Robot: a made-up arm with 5 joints.
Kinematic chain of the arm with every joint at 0, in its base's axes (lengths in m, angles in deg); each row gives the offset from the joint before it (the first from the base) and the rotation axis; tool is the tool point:
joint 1: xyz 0 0 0.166 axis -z
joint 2: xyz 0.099 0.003 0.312 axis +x
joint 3: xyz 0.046 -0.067 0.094 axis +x
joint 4: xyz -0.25 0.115 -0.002 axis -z
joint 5: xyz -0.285 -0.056 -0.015 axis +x
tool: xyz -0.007 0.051 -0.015
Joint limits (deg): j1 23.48..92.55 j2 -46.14..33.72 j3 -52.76..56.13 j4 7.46..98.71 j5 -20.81..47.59
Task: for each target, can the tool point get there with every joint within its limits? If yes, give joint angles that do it. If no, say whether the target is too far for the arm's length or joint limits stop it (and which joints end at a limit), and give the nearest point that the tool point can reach.
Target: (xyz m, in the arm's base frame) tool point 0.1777 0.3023 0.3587
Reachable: yes | joints 49.55 -33.44 -2.25 89.44 38.89
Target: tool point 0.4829 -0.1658 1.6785
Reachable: no: too far | nearest point 0.1794 0.0633 0.9056 | short by 0.861 m
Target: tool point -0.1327 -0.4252 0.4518
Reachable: no: joint limits stop it (at a limit: joint 1, joint 2, joint 3, joint 4, joint 5) | nearest point -0.1028 -0.0502 0.1982 | short by 0.454 m
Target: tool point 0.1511 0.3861 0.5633
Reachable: yes | joints 68.66 -10.13 8.56 47.51 23.95
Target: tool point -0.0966 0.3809 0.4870
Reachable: yes | joints 48.60 18.56 -24.41 34.02 1.12
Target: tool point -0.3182 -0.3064 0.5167
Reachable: no: joint limits stop it (at a limit: joint 1, joint 2, joint 3, joint 4, joint 5) | nearest point -0.4090 0.0522 0.6615 | short by 0.397 m
